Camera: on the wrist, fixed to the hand. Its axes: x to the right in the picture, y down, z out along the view.
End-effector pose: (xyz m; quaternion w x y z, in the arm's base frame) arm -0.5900 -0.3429 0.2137 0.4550 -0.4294 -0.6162 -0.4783
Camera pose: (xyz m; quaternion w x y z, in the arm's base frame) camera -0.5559 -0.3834 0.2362 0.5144 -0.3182 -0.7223 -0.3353
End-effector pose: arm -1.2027 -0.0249 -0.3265 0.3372 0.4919 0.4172 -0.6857
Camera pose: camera -1.1606 0.0048 -0.3520 0.2176 0.5305 0.2633 -0.7758
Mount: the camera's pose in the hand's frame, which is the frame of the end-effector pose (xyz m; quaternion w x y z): 0.0107 0.0303 -0.0477 0.9762 0.2150 -0.0199 -0.0206
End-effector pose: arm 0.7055 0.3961 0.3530 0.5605 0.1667 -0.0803 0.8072
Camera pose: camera 0.6653 0.4097 0.3141 0.5264 0.3010 0.0874 0.7904
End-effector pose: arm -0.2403 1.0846 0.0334 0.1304 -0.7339 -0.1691 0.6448
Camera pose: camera -0.1894 1.0628 0.0178 0.2950 -0.6721 -0.0442 0.6777
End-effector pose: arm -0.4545 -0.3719 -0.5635 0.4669 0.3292 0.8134 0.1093
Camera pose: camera -0.4847 -0.3359 -0.5304 0.4035 0.4072 0.8151 -0.0844
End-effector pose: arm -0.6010 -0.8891 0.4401 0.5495 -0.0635 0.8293 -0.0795
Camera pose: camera -0.6496 -0.8585 0.4426 0.5649 0.0375 0.7802 -0.2660
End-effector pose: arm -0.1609 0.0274 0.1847 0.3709 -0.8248 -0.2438 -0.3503
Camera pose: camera -0.1530 -0.0268 0.2023 0.5273 -0.7274 -0.3377 -0.2808
